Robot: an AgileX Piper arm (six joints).
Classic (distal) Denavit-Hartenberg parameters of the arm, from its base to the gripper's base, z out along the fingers. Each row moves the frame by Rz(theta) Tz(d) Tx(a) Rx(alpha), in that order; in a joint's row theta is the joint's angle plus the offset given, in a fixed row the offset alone. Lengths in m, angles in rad.
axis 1: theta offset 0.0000; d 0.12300; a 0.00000; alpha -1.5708
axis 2: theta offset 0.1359; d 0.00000; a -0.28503; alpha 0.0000
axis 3: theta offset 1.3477; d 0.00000; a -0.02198; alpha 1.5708
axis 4: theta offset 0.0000; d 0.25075; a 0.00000; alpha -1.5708
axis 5: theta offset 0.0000; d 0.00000; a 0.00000; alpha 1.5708
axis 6: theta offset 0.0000; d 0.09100; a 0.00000; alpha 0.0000
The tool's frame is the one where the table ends.
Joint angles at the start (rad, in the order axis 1, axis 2, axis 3, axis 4, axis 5, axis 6): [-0.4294, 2.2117, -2.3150, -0.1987, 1.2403, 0.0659]
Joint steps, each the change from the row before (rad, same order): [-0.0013, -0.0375, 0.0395, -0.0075, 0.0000, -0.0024]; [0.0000, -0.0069, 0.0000, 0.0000, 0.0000, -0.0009]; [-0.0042, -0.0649, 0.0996, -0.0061, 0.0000, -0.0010]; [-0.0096, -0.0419, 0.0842, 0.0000, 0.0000, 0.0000]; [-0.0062, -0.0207, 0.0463, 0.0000, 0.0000, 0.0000]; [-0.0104, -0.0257, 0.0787, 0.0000, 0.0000, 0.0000]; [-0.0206, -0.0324, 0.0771, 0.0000, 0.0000, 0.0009]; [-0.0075, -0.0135, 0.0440, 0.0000, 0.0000, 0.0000]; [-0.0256, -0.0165, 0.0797, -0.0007, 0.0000, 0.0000]
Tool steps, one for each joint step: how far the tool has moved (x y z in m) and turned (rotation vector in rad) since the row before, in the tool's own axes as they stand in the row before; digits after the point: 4 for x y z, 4 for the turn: [0.0033, -0.0031, -0.0095, 0.0077, 0.0017, -0.0041]; [-0.0004, -0.0007, -0.0035, 0.0000, -0.0068, 0.0004]; [0.0116, -0.0041, -0.0086, 0.0076, 0.0344, -0.0062]; [0.0118, -0.0043, 0.0001, 0.0041, 0.0432, -0.0001]; [0.0069, -0.0025, 0.0015, 0.0024, 0.0262, 0.0004]; [0.0124, -0.0031, 0.0071, 0.0036, 0.0539, -0.0012]; [0.0130, -0.0079, 0.0048, 0.0068, 0.0477, 0.0109]; [0.0074, -0.0022, 0.0049, 0.0021, 0.0313, 0.0009]; [0.0139, -0.0080, 0.0133, 0.0070, 0.0669, 0.0113]
